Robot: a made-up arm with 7 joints.
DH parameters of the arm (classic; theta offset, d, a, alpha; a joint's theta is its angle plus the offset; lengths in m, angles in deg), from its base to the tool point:
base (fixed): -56.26 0 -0.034 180
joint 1: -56.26 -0.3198 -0.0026 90
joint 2: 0 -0.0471 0.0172 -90
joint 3: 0 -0.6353 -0.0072 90
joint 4: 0 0.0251 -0.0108 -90
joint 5: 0 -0.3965 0.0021 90
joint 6: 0 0.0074 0.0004 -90
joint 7: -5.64 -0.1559 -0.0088 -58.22
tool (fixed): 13.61 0.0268 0 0
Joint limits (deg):
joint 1: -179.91..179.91
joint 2: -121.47..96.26
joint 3: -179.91..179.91
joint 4: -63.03..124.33
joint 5: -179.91..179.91
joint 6: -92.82..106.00
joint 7: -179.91..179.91
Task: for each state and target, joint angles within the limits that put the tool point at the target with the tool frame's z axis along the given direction. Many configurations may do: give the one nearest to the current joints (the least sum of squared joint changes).
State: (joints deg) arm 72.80 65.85 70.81 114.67 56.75 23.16 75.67
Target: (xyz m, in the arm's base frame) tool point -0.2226 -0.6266 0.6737 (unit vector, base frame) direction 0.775 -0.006 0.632
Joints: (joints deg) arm 65.77 23.83 62.46 105.84 56.60 -20.15 79.78
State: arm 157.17 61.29 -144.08 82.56 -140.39 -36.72 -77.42
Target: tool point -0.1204 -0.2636 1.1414 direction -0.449 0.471 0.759
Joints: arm 159.10 41.56 -147.81 71.79 -140.83 -42.24 -79.44
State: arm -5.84 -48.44 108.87 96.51 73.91 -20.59 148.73
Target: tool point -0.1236 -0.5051 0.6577 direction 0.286 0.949 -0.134
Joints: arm -10.13 -37.86 96.84 116.84 84.92 -26.88 159.38
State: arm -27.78 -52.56 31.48 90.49 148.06 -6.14 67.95
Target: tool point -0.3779 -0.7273 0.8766 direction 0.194 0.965 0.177
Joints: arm -36.88 -76.30 47.80 65.82 150.97 1.53 70.44
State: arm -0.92 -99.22 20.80 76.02 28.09 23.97 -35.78
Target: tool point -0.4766 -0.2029 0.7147 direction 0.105 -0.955 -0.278
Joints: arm -35.92 -99.53 -17.88 107.42 21.75 30.66 -10.86
